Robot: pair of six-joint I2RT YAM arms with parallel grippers.
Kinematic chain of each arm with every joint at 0, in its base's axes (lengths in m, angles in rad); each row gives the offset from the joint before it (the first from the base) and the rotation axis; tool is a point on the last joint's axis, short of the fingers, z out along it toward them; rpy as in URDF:
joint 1: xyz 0 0 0.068 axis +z
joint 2: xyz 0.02 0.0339 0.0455 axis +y
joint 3: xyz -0.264 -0.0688 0 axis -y
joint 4: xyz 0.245 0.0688 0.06 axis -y
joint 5: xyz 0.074 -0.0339 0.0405 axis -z
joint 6: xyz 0.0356 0 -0.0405 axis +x
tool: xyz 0 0 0 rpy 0 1.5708 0
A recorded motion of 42 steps. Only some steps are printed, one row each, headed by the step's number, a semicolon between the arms.
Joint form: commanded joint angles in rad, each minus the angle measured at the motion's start. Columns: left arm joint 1, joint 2, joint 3, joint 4, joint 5, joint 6; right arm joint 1, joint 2, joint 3, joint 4, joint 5, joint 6.
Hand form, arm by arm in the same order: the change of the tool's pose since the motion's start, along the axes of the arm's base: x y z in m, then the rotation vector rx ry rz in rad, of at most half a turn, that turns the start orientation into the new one. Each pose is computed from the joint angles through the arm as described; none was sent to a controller.
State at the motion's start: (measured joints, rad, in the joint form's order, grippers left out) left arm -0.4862 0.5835 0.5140 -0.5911 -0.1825 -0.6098; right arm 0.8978 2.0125 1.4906 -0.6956 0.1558 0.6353
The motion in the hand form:
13: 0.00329 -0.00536 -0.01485 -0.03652 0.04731 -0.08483; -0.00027 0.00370 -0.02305 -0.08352 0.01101 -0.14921
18: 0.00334 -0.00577 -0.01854 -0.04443 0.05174 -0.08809; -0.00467 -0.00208 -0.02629 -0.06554 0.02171 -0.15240
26: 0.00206 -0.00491 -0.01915 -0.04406 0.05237 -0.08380; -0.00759 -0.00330 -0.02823 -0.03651 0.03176 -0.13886
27: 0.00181 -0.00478 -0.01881 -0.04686 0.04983 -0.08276; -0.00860 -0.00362 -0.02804 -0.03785 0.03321 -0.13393
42: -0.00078 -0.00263 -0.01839 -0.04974 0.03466 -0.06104; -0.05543 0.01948 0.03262 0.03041 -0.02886 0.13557
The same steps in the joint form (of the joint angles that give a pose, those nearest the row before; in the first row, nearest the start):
13: 0.0030 0.0278 -0.0467 0.0513 0.1026 0.0122; 0.0136 0.0727 0.0248 -0.0538 0.0896 0.1454
18: 0.0025 0.0276 -0.0611 0.0645 0.1104 0.0069; 0.0119 0.0478 -0.0274 -0.0190 0.0721 0.1523
26: 0.0030 0.0187 -0.0644 0.0579 0.1073 0.0046; 0.0135 0.0336 -0.0587 0.0176 0.0451 0.1478
27: 0.0029 0.0157 -0.0646 0.0584 0.1073 0.0027; 0.0148 0.0306 -0.0623 0.0169 0.0436 0.1445
42: 0.0029 -0.0095 -0.0707 0.0526 0.0874 -0.0080; 0.1409 -0.1039 -0.0201 -0.0428 0.0080 0.0026

